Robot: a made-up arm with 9 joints.
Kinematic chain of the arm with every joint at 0, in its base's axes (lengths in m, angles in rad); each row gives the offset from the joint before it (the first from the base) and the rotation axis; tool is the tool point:
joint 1: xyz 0 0 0.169 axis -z
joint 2: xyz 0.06 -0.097 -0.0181 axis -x
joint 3: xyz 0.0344 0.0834 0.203 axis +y
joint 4: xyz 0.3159 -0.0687 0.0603 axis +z
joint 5: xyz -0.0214 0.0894 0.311 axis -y
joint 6: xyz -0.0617 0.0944 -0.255 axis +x
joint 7: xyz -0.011 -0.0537 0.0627 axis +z
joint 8: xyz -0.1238 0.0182 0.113 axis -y
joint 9: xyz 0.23 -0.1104 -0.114 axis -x
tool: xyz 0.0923 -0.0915 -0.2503
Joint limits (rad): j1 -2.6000..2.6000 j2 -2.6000..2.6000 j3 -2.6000..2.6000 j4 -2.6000..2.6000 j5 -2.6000..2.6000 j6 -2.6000..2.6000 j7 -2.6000..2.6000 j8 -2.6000..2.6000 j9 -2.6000..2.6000
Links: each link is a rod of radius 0.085 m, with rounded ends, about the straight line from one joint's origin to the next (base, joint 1, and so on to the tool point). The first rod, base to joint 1, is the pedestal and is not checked.
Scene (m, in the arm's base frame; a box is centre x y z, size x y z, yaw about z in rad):
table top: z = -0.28
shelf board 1: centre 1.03 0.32 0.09 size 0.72 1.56 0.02 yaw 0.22
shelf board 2: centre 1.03 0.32 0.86 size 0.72 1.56 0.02 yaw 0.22
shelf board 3: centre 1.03 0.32 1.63 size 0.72 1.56 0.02 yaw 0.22
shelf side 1: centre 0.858 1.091 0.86 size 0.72 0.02 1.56 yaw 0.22
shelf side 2: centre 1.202 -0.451 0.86 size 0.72 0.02 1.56 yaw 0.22
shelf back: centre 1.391 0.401 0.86 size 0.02 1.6 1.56 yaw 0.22
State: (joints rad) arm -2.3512 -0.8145 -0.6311 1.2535 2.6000 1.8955 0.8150 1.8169 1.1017
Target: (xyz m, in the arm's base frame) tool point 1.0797 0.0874 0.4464
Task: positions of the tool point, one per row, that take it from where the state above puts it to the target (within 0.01 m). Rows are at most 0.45 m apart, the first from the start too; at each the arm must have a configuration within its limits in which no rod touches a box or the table.
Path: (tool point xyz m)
1: 0.8118 0.3091 1.3015
2: 0.7238 -0.0211 1.2528
3: 0.5068 -0.2436 1.1545
4: 0.2173 -0.2941 1.0488
5: -0.0508 -0.1585 0.9530
6: 0.0485 -0.2786 0.8950
7: 0.2567 -0.3529 0.8300
8: 0.5402 -0.3312 0.7469
9: 0.8393 -0.1833 0.6252
10: 1.0797 0.0875 0.4464

